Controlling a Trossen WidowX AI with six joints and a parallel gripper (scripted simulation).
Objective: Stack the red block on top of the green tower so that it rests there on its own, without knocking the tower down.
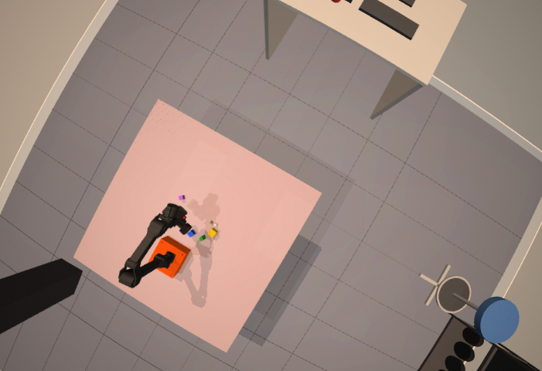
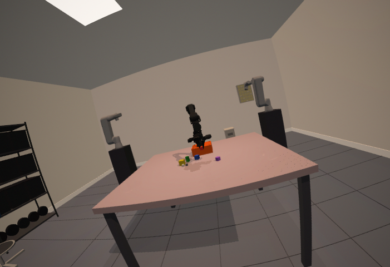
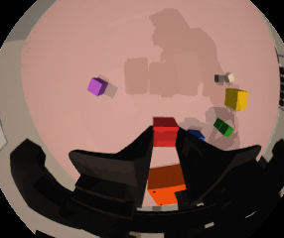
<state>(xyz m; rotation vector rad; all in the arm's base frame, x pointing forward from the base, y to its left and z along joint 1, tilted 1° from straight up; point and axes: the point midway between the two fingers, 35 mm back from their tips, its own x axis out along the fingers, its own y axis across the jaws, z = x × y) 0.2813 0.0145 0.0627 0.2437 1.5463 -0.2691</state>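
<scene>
Right now the yellow block is 19 cm to the right of my gripper tip, 8 cm below it and 3 cm behind it. From my gripper tip the other things lie so: purple block (10 cm to the left, 9 cm below, 8 cm ahead); then red block (right at my gripper tip); then blue block (10 cm behind, 9 cm below, 6 cm to the right).
</scene>
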